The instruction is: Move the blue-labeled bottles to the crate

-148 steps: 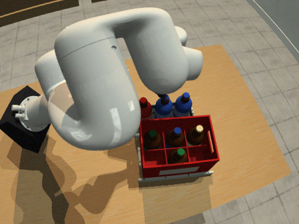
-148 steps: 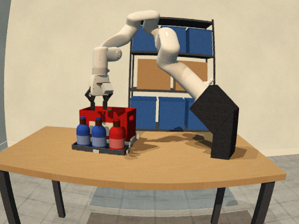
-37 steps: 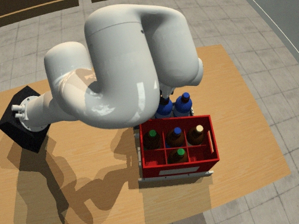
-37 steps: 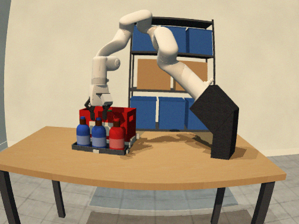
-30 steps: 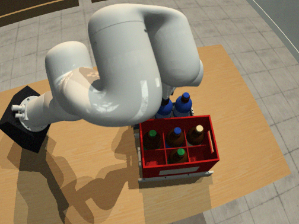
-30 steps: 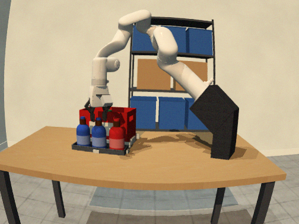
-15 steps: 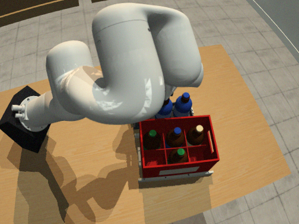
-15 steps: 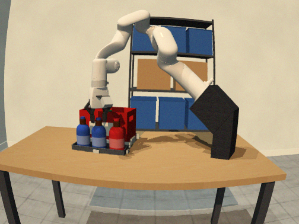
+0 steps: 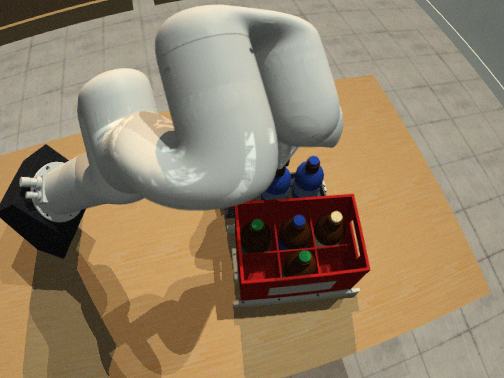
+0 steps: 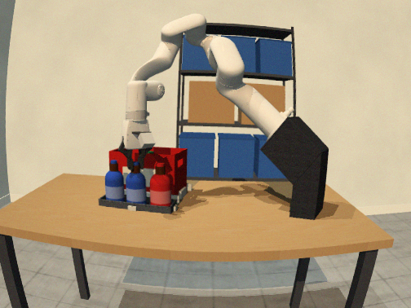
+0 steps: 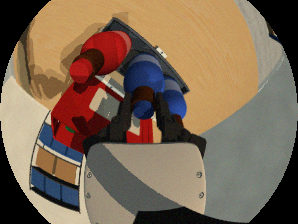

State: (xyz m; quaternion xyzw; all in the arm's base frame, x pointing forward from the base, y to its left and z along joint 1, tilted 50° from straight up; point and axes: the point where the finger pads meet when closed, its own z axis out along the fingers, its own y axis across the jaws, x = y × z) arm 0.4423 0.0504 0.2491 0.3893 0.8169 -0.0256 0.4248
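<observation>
Now: the red-labeled bottle 90 mm behind my hand, 30 mm to the left of it and 70 mm below it. The rest, counted from my hand: red crate 50 mm behind, 190 mm to the right, 70 mm below; then dark tray 140 mm below.
</observation>
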